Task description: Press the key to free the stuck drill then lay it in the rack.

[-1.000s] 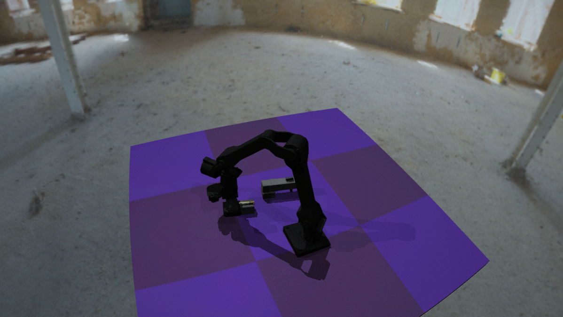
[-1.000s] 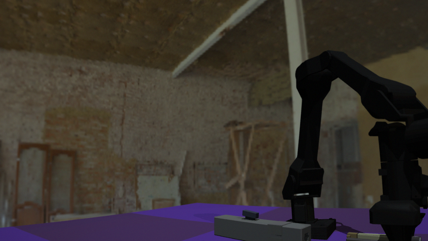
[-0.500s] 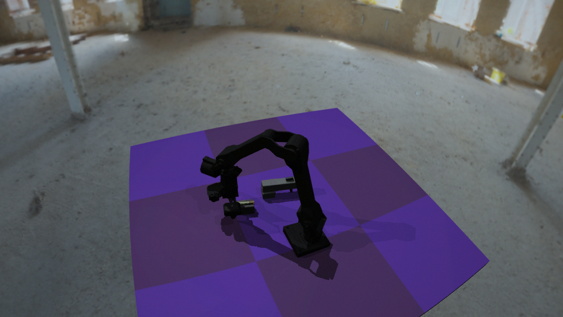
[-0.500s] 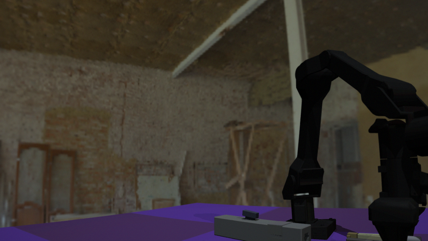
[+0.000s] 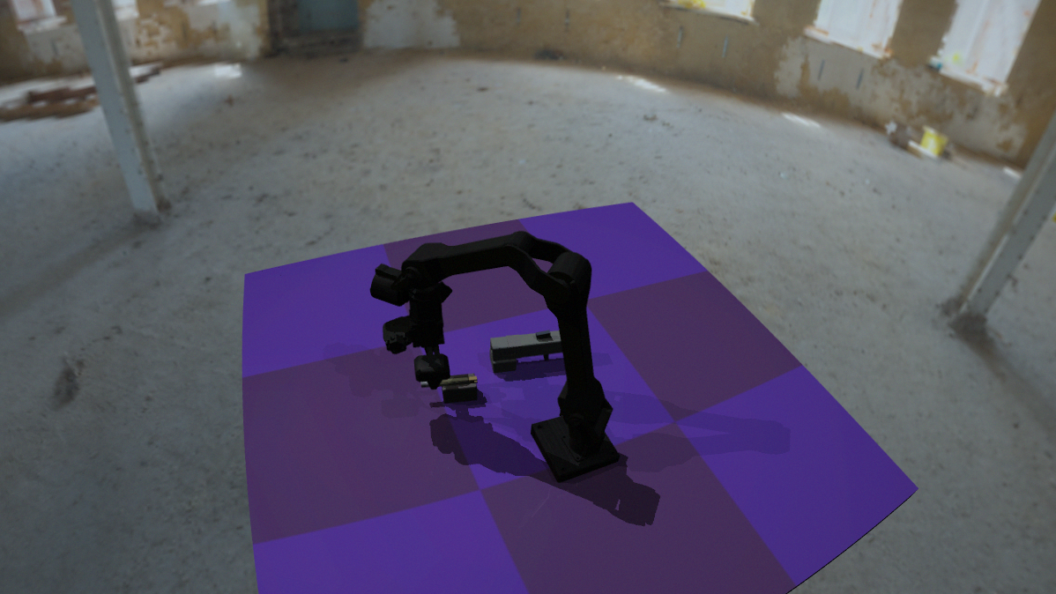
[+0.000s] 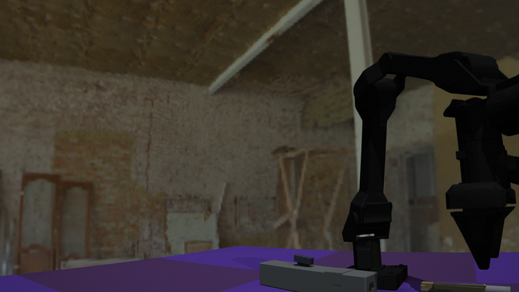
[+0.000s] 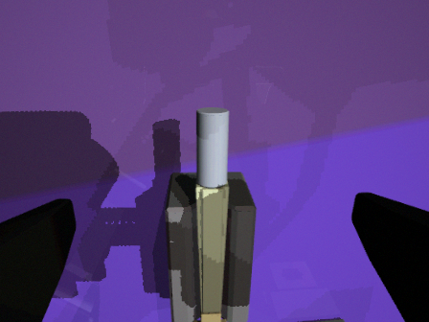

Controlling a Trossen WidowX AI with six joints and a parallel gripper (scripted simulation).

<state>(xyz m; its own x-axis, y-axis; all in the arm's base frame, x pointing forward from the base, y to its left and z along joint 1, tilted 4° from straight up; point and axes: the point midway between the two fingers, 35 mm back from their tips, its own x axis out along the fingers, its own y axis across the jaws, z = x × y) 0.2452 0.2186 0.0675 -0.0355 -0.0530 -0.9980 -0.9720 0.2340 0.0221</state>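
Right now the drill is 10 mm behind my gripper tip, 40 mm to the right of it and 30 mm below it. Round my gripper tip: grey housing block: 20 mm ahead, 230 mm to the right, 30 mm below; rack: 10 mm behind, 50 mm to the right, 60 mm below; dark key: 10 mm ahead, 260 mm to the right, 30 mm below.
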